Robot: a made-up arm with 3 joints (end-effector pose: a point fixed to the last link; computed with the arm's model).
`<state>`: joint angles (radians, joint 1 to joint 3).
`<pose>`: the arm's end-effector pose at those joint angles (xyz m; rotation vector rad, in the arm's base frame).
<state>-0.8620 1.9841 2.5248</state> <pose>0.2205 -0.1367 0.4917 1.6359 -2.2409 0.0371</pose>
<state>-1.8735 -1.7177 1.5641</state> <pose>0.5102 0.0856 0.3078 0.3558 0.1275 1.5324</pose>
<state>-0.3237 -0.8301 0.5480</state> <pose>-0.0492 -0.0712 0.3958 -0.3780 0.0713 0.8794</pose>
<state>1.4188 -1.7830 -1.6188</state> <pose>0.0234 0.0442 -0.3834 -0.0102 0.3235 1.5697</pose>
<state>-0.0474 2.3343 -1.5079</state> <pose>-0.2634 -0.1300 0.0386 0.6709 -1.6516 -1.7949</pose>
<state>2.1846 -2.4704 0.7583</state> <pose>-0.0851 0.2046 -0.2364 2.3726 1.2293 -0.8404</pose>
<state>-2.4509 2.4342 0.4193</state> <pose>0.5137 0.1383 0.3140 2.6728 -1.1587 0.7309</pose>
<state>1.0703 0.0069 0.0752</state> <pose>-0.2072 -0.1834 -0.0448 -0.0642 -1.0695 -0.0465</pose>
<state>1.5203 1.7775 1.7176</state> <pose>-0.4628 -0.0476 -0.1505 0.0080 0.3162 -1.5492</pose>
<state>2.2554 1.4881 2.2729</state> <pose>-0.2481 -0.0288 -0.2410 -0.0642 -0.0365 -1.6230</pose>
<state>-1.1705 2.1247 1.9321</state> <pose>0.3059 -0.0795 0.5755 1.7316 -2.1408 0.5488</pose>
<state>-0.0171 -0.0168 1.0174</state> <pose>-0.2504 -0.1248 0.4909 -1.0172 0.0071 0.0240</pose>
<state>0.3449 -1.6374 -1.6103</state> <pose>-0.4399 0.0716 -0.1291 0.9403 1.0324 1.3762</pose>
